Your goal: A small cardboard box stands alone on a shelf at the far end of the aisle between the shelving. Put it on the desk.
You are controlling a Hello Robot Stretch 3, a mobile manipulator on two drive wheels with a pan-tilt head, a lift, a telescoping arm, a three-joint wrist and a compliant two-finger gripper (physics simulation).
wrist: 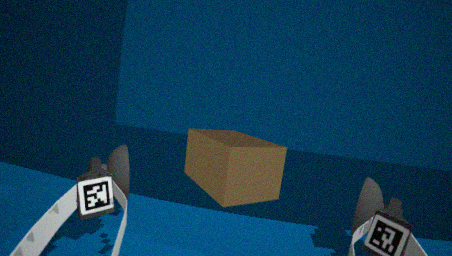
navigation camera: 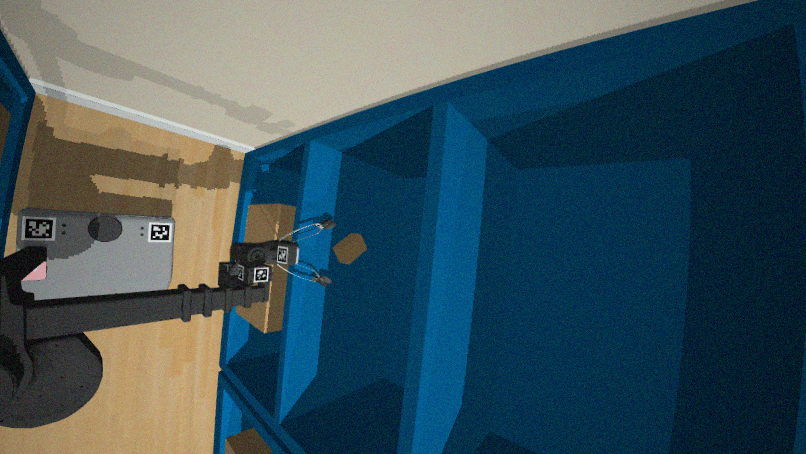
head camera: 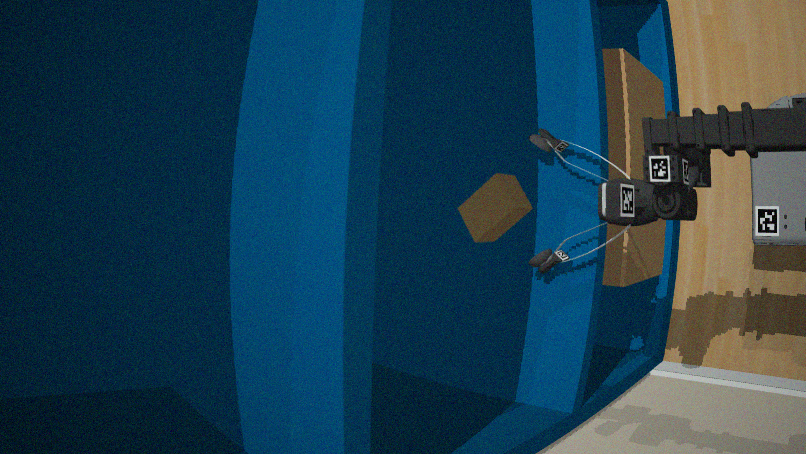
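Seen in the pictures: gripper, between the fingertips: (navigation camera: 333,252) (head camera: 532,199); robot's base, origin of its link: (navigation camera: 105,227).
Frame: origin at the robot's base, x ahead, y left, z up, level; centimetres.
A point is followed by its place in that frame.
Note:
The small cardboard box (head camera: 494,208) @(x -1.3, y -56.4, z 58.4 cm) (navigation camera: 349,248) @(x -1.2, y -55.6, z 58.4 cm) (wrist: 232,170) stands on a blue shelf (head camera: 558,349) @(x 19.8, y -46.4, z 53.4 cm) (navigation camera: 304,349) @(x -32.5, y -44.4, z 53.4 cm) (wrist: 200,227), in the shaded part behind the lit front strip. It is turned at an angle, with one upright edge towards the wrist camera. My gripper (head camera: 542,200) @(x -2.6, y -51.0, z 56.2 cm) (navigation camera: 324,250) @(x -2.6, y -51.0, z 56.2 cm) (wrist: 241,183) @(x -2.6, y -51.0, z 56.2 cm) is open wide and empty. Its fingertips are over the shelf's lit front part, just short of the box, with one finger to each side of the box's line. The desk does not show in these views.
A larger cardboard box (head camera: 614,107) @(x -20.5, y -44.1, z 34.7 cm) (navigation camera: 270,219) @(x 6.4, y -42.6, z 29.9 cm) stands in the compartment below, under the wrist. Another shelf board (head camera: 298,225) @(x 1.1, y -46.6, z 99.1 cm) (navigation camera: 451,270) @(x -1.6, y -47.4, z 99.1 cm) is above the small box. A pale wall (head camera: 705,411) @(x 36.9, y -21.9, z 28.1 cm) (navigation camera: 338,67) @(x 36.4, y -29.5, z 81.8 cm) stands at the shelving's end. My base (head camera: 781,180) @(x -8.3, y -9.3, z 16.0 cm) (navigation camera: 135,253) @(x -6.7, y -7.1, z 15.9 cm) is on the wooden floor.

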